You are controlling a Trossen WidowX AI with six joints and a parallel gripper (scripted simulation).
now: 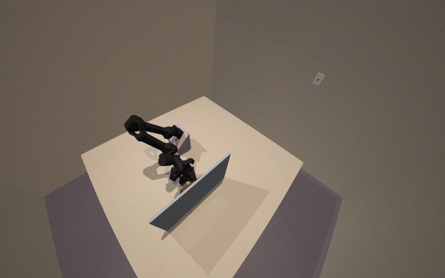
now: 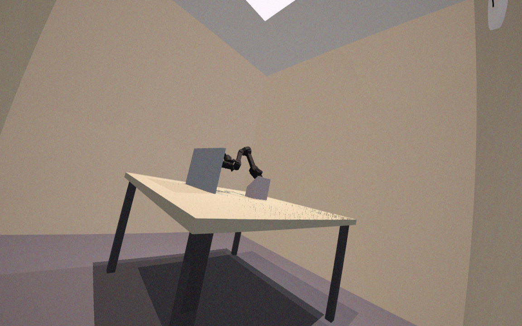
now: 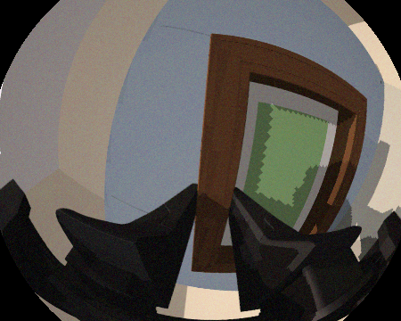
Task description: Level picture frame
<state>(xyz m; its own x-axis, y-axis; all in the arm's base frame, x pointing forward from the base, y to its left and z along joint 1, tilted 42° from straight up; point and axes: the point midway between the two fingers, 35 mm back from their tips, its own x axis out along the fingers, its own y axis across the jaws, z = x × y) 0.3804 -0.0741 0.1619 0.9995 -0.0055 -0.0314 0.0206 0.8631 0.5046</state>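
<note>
The picture frame is 1 cm ahead of my gripper tip, 2 cm to the right of it and 5 cm below it. From my gripper tip the other things lie so: wall panel 2 cm ahead, 2 cm to the right, 6 cm below.
</note>
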